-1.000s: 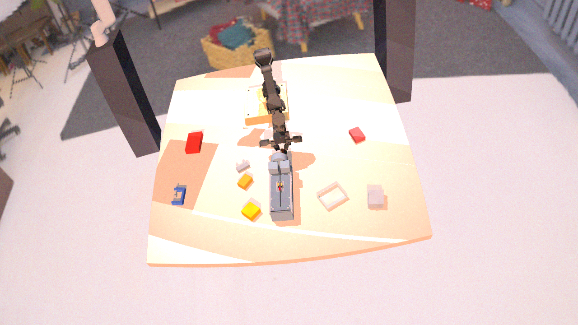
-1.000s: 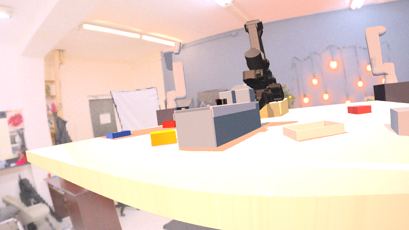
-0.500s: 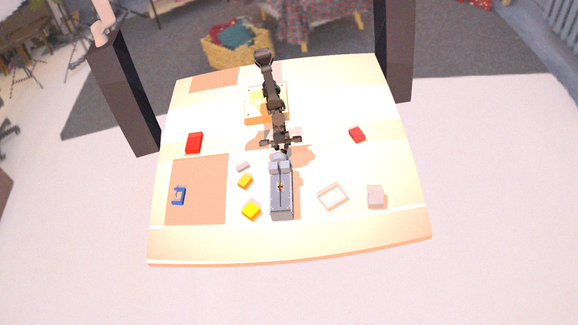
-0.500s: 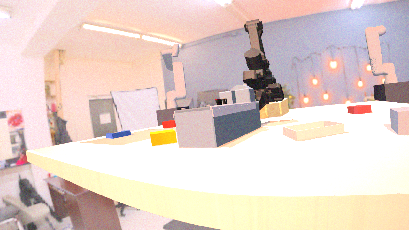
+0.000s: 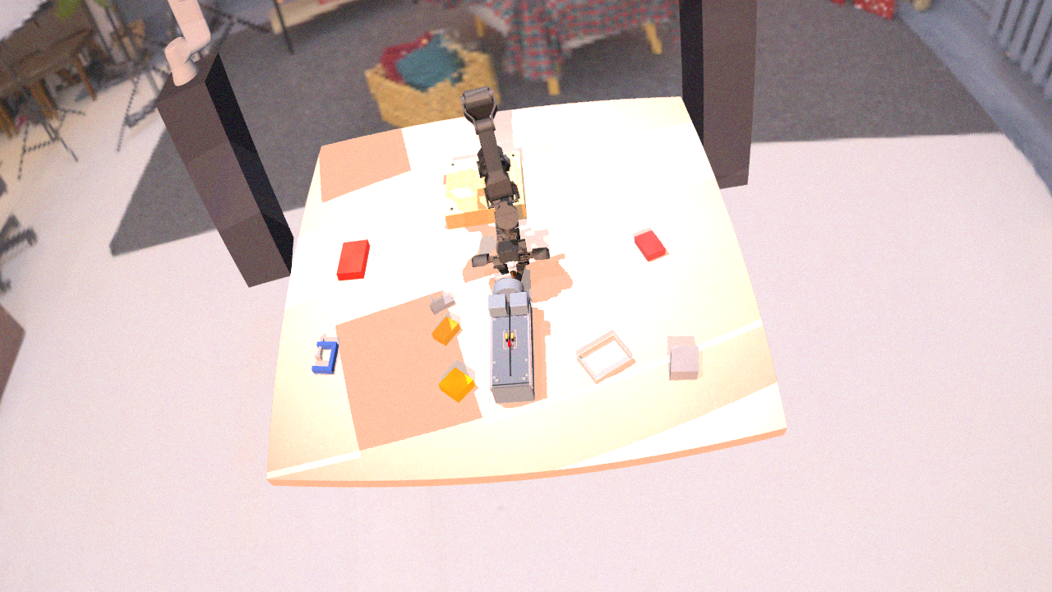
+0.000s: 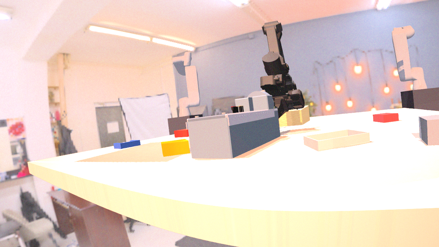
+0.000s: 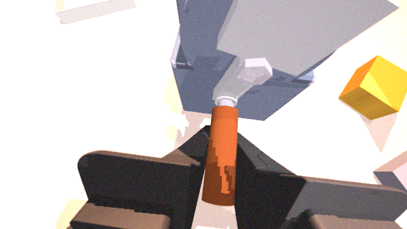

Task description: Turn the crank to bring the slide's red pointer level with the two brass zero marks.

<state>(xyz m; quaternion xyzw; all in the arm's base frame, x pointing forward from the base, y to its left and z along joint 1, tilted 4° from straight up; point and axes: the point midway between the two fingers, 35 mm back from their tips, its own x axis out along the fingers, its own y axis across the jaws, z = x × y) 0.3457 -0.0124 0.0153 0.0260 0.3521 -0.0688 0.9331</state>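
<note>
Now: gripper tip 2 cm past the orange crank handle and 2 cm below it. Round my gripper tip: shallow white tray 23 cm ahead, 17 cm to the left, 3 cm below; red pointer 18 cm ahead, 4 cm to the right, 5 cm above; yellow cube 22 cm ahead, 18 cm to the right, 2 cm below.
</note>
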